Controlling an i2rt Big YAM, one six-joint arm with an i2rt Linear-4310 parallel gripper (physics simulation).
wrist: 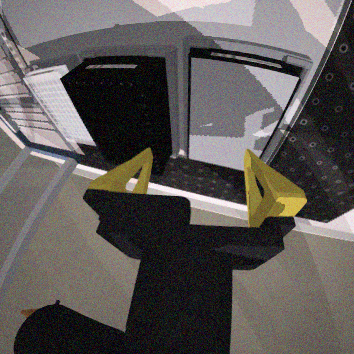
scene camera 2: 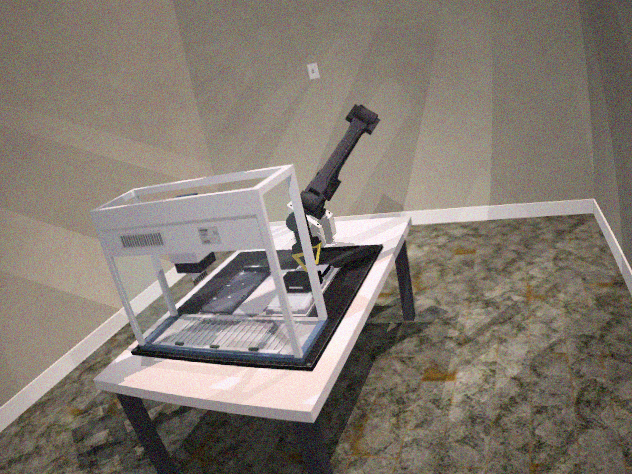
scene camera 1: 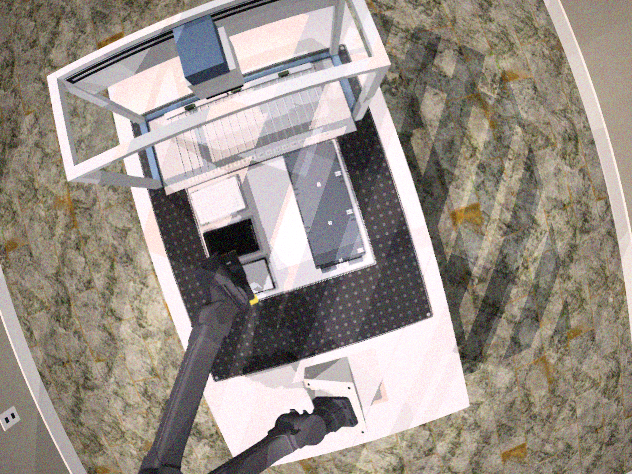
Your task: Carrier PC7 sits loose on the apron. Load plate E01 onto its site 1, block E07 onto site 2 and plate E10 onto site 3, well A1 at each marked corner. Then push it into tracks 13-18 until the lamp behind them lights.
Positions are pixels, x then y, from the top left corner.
A grey carrier [scene camera 1: 322, 197] rests on a black perforated mat [scene camera 1: 370, 301].
